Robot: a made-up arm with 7 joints.
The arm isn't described. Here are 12 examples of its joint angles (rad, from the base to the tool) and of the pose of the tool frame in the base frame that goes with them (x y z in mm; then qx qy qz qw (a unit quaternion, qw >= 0)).
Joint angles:
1: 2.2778 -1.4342 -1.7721 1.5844 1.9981 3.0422 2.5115
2: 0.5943 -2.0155 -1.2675 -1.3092 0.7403 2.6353 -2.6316
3: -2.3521 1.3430 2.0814 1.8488 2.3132 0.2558 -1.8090
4: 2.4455 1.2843 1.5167 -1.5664 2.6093 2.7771 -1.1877
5: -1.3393 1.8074 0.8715 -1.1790 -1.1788 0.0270 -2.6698
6: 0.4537 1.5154 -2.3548 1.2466 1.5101 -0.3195 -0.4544
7: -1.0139 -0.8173 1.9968 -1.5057 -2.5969 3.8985 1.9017
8: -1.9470 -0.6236 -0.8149 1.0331 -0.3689 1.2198 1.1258
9: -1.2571 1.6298 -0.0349 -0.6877 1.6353 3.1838 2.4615
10: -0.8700 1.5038 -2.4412 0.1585 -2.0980 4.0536 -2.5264
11: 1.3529 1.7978 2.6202 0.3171 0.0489 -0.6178 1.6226
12: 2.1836 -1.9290 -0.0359 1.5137 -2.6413 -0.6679 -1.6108
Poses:
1: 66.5 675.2 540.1 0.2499 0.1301 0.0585 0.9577
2: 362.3 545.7 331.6 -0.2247 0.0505 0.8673 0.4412
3: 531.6 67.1 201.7 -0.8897 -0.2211 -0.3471 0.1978
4: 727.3 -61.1 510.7 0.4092 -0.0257 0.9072 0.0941
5: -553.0 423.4 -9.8 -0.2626 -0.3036 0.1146 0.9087
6: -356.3 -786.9 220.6 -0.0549 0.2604 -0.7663 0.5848
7: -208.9 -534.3 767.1 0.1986 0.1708 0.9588 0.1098
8: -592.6 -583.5 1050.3 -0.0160 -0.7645 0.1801 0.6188
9: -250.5 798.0 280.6 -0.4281 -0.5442 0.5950 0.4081
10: -682.9 643.0 630.5 0.1183 0.6419 -0.7169 0.2450
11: -232.7 -914.0 74.1 -0.1970 -0.7943 -0.5480 0.1732
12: -281.6 352.7 -255.1 -0.5344 -0.1213 -0.0045 0.8365
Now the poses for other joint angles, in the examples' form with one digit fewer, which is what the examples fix.
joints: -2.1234 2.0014 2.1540 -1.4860 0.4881 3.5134 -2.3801
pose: 1 709 401 0.071 -0.474 0.874 0.078
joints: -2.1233 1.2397 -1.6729 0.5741 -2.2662 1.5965 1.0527
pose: 141 891 964 -0.444 -0.431 -0.515 0.593
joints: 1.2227 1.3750 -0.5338 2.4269 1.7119 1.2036 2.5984
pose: 186 -129 785 0.085 0.442 0.877 0.168
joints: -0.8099 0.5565 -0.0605 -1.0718 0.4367 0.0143 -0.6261
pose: -576 550 941 -0.011 0.204 0.717 0.667
